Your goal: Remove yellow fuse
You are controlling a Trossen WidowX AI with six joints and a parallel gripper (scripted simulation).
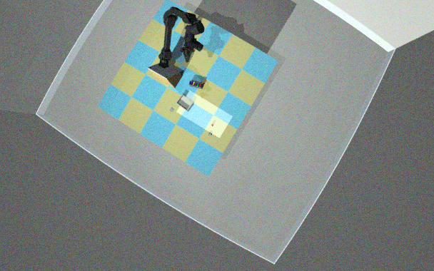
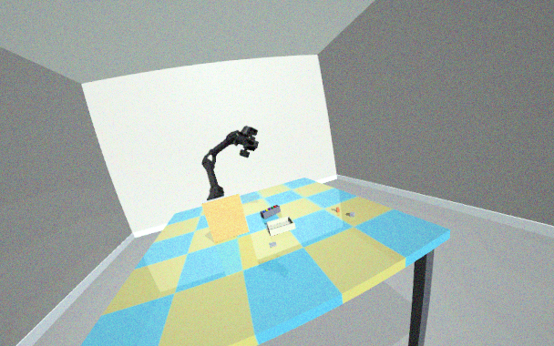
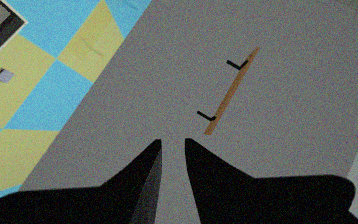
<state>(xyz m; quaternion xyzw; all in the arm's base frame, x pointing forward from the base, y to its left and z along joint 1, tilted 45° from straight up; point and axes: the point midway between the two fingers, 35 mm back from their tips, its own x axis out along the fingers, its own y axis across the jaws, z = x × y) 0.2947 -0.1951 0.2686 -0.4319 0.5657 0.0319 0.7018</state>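
Now: gripper tip 2 cm past the yellow fuse, 1 cm to the left of it and 42 cm above it. Also, from my gripper tip: tray (1 cm behind, 20 cm to the right, 44 cm below).
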